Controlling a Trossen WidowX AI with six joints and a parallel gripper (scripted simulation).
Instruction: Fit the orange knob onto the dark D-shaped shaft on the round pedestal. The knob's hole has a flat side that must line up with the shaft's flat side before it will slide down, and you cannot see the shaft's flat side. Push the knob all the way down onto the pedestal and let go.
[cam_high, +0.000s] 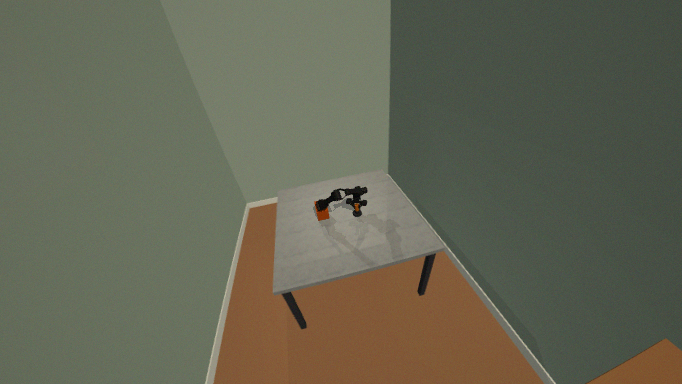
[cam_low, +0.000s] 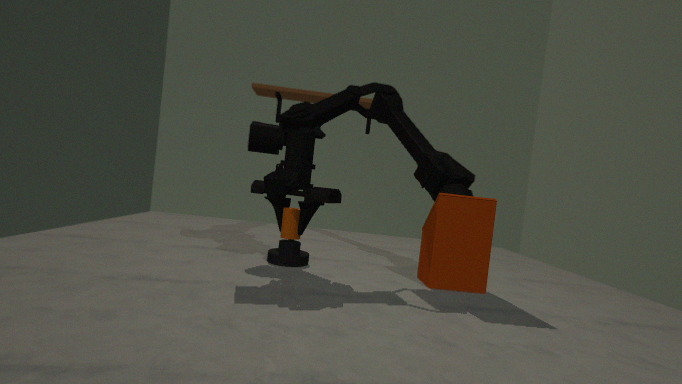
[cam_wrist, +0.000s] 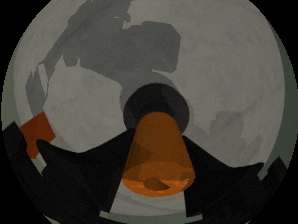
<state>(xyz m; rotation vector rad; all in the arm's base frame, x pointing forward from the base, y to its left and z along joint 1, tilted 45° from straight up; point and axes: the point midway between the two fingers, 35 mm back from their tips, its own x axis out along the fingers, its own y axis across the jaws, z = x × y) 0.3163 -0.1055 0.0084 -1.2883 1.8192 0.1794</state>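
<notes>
Now: gripper tip 2 cm below the orange knob. The rest, counted from my gripper tip: pedestal: 3 cm below.
</notes>
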